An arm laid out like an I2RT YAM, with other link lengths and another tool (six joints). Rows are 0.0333 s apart.
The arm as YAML. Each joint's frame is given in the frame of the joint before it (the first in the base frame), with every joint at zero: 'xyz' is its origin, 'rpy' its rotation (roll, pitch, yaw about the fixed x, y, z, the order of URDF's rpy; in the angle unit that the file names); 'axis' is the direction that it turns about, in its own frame. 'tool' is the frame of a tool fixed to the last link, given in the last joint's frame.
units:
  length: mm
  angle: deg
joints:
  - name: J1
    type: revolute
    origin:
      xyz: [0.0, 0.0, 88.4]
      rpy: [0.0, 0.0, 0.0]
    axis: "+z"
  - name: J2
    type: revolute
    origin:
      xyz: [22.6, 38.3, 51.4]
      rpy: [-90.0, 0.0, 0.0]
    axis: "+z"
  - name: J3
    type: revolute
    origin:
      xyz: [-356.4, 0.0, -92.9]
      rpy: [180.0, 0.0, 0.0]
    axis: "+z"
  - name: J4
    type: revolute
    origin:
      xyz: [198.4, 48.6, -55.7]
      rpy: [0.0, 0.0, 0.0]
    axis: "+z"
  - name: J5
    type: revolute
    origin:
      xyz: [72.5, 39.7, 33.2]
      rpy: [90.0, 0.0, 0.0]
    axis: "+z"
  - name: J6
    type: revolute
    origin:
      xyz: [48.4, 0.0, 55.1]
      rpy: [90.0, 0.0, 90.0]
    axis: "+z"
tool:
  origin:
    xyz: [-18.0, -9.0, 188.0]
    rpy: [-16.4, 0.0, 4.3]
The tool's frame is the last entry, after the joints.
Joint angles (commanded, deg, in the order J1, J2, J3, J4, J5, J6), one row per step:
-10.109 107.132 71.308 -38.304 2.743 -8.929
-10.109 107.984 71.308 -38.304 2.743 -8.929
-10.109 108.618 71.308 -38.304 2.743 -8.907
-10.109 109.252 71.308 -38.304 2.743 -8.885
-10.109 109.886 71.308 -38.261 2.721 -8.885
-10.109 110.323 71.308 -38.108 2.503 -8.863
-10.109 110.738 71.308 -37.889 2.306 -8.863
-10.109 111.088 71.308 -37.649 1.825 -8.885
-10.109 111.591 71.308 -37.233 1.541 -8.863
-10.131 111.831 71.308 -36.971 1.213 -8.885
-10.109 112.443 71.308 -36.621 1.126 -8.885
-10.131 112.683 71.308 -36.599 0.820 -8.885
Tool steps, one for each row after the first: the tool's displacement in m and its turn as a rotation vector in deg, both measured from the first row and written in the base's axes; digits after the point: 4 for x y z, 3 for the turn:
-0.0006 0.0001 -0.0055 0.150 0.839 0.000
-0.0010 0.0002 -0.0096 0.266 1.461 -0.021
-0.0016 0.0003 -0.0137 0.383 2.083 -0.042
-0.0019 0.0004 -0.0177 0.507 2.661 -0.037
-0.0014 0.0012 -0.0203 0.770 2.902 -0.004
-0.0005 0.0019 -0.0227 0.993 3.061 0.044
0.0007 0.0037 -0.0246 1.466 3.090 0.183
0.0026 0.0046 -0.0274 1.758 3.125 0.230
0.0038 0.0056 -0.0286 2.062 3.049 0.310
0.0051 0.0059 -0.0323 2.191 3.293 0.350
0.0051 0.0070 -0.0337 2.524 3.455 0.399

